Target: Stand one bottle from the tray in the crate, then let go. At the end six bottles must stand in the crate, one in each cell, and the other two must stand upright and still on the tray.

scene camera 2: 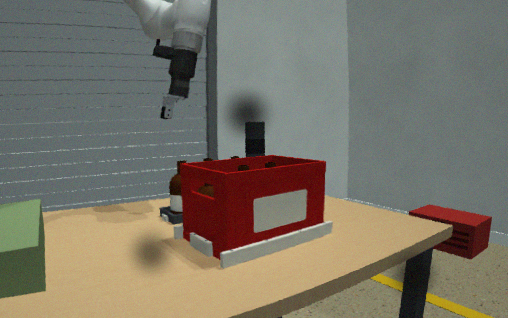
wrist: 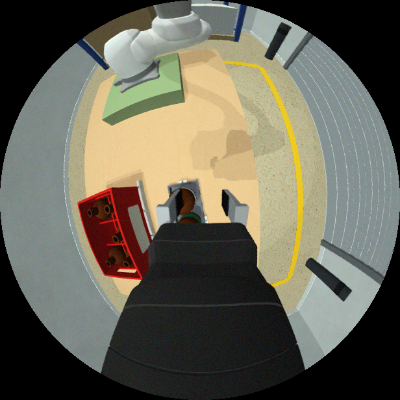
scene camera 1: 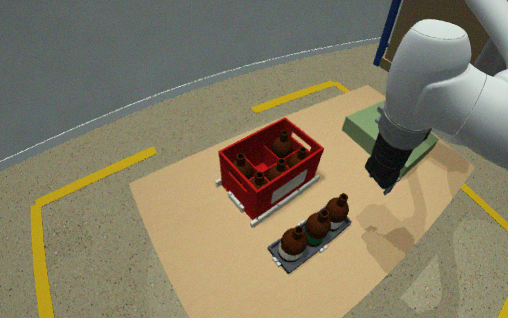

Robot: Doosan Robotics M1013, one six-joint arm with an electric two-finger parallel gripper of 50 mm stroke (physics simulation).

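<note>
The red crate stands upright on the table. Several brown bottles stand in its cells; in scene camera 1 the middle cell of the far row shows no bottle. The dark tray holds three upright bottles in a row: a white-labelled one, a green-labelled one and another white-labelled one at the end nearer the green block. My gripper is open and empty, high above the table and apart from the bottles.
White rails lie along the foot of the crate. A green block is on the table at the arm's base side. A red box shows beyond the table's edge in scene camera 2.
</note>
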